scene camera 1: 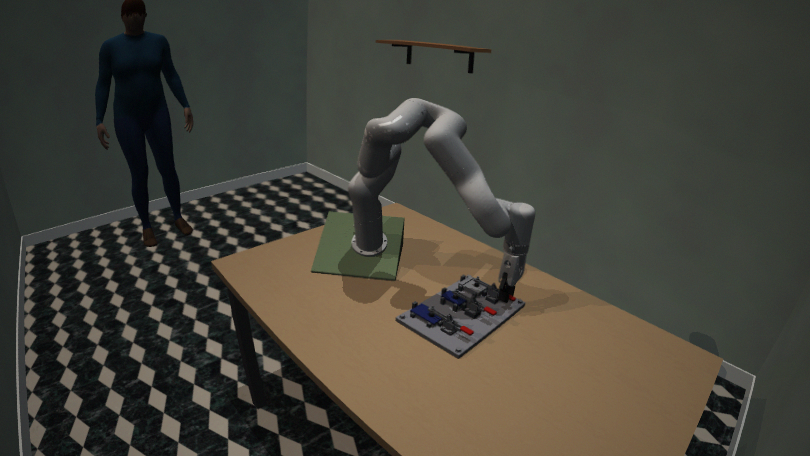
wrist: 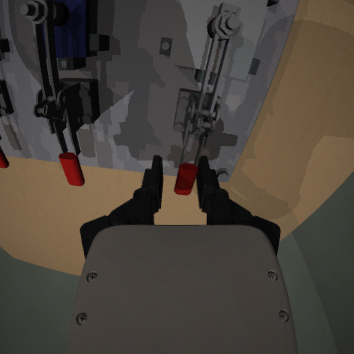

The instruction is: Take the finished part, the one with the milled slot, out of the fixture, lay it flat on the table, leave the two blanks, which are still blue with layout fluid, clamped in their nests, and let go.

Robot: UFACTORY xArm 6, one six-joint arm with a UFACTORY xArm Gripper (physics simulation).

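Frame: origin at the arm's base, x ahead, y left, z up, level; centimetres.
Seen in the pictures: gripper, fingertip midpoint: (scene camera 1: 505, 298) (wrist: 179, 167); arm's base at its link origin: (scene camera 1: 369, 243).
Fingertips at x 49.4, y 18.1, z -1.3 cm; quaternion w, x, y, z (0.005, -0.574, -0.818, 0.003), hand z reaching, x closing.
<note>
Pixels of each thing's middle, then the offset from my fingertips to it. Level surfaces: height alone.
- finished part at the middle of its body: (wrist: 219, 16) (scene camera 1: 473, 286) dx -12.4, dy -1.7, dz -1.8 cm
- fixture at the middle of its body: (wrist: 82, 62) (scene camera 1: 464, 311) dx -5.6, dy -11.6, dz -3.9 cm
- end clamp's red handle at the middle of its body: (wrist: 185, 178) (scene camera 1: 509, 297) dx +0.8, dy +0.9, dz +0.5 cm
- middle clamp's red handle at the middle of its body: (wrist: 71, 168) (scene camera 1: 489, 310) dx +2.9, dy -9.9, dz +1.0 cm
- wooden table at its surface level: dz -4.7 cm
The finished part (scene camera 1: 471, 285) (wrist: 242, 60) is a plain grey plate in the end nest of the fixture (scene camera 1: 490, 329) (wrist: 150, 107), under its toggle clamp (wrist: 200, 112); I cannot make out its slot. The two blue blanks (scene camera 1: 425, 313) (wrist: 72, 25) sit clamped in the other nests. My gripper (scene camera 1: 506, 296) (wrist: 179, 167) is partly open at the end clamp's red handle (scene camera 1: 511, 297) (wrist: 186, 180). The handle lies between the fingers, close to the right one in the wrist view, with a gap to the left one.
The middle clamp's red handle (scene camera 1: 490, 310) (wrist: 71, 169) is beside my gripper, and another red handle (scene camera 1: 466, 330) lies farther along. The fixture stands on the wooden table (scene camera 1: 595, 368). The arm's green base plate (scene camera 1: 334, 249) is behind it. A person (scene camera 1: 138, 84) stands beyond the table.
</note>
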